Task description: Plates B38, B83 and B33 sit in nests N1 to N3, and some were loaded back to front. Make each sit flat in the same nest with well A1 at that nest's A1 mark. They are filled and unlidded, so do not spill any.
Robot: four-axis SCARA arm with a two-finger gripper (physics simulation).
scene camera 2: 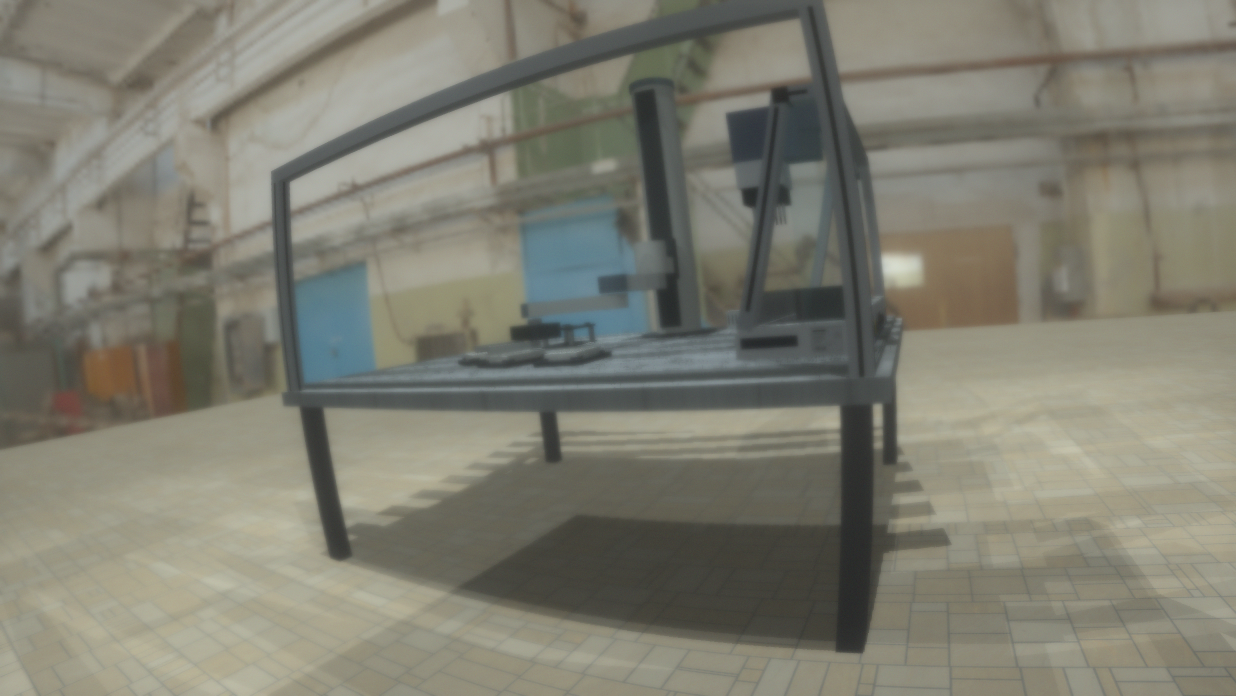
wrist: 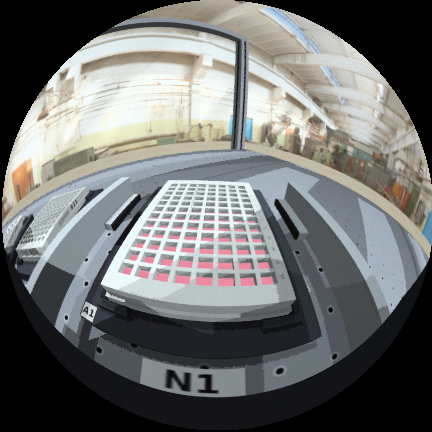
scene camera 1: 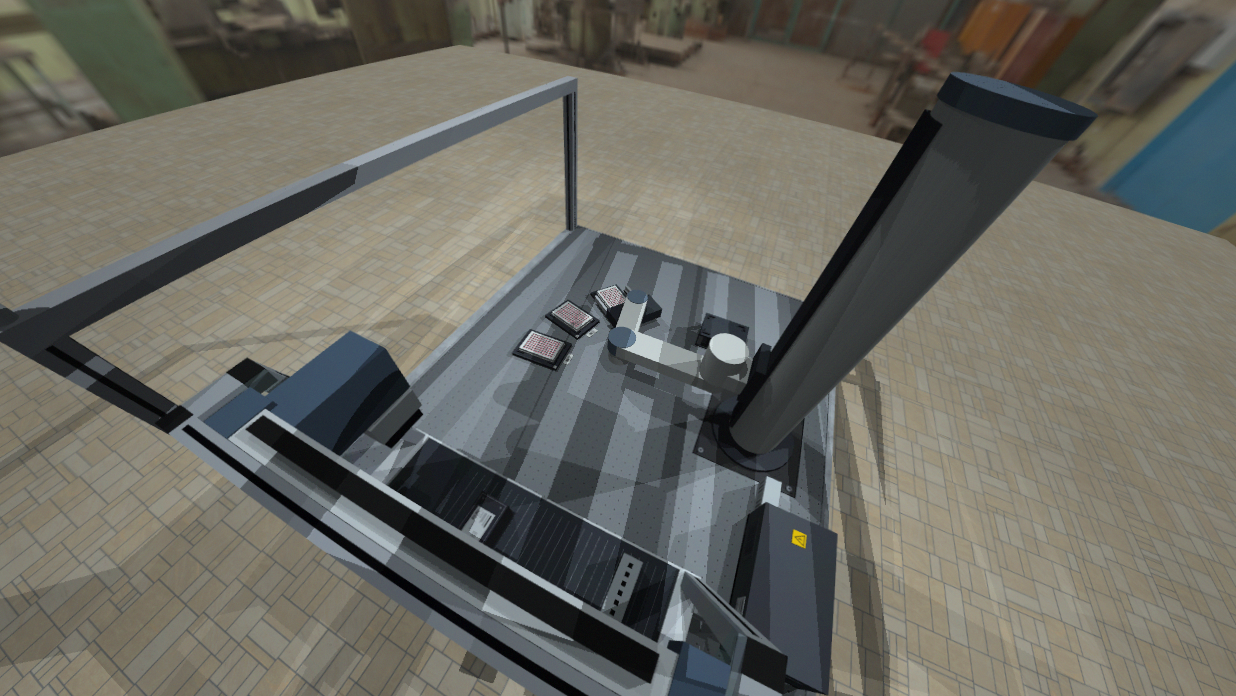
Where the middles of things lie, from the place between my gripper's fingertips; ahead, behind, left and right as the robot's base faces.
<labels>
I see the plate B83 (wrist: 202, 250) 20 mm behind my hand, 10 mm to the left of it and 10 mm below it. Also, from my hand: plate B33 (wrist: 56, 213): 80 mm ahead, 170 mm to the left, 10 mm below; then frame post (scene camera 2: 279, 185): 390 mm ahead, 380 mm to the right, 240 mm above; then nest N1 (wrist: 201, 339): 20 mm behind, 10 mm to the left, 30 mm below.
</labels>
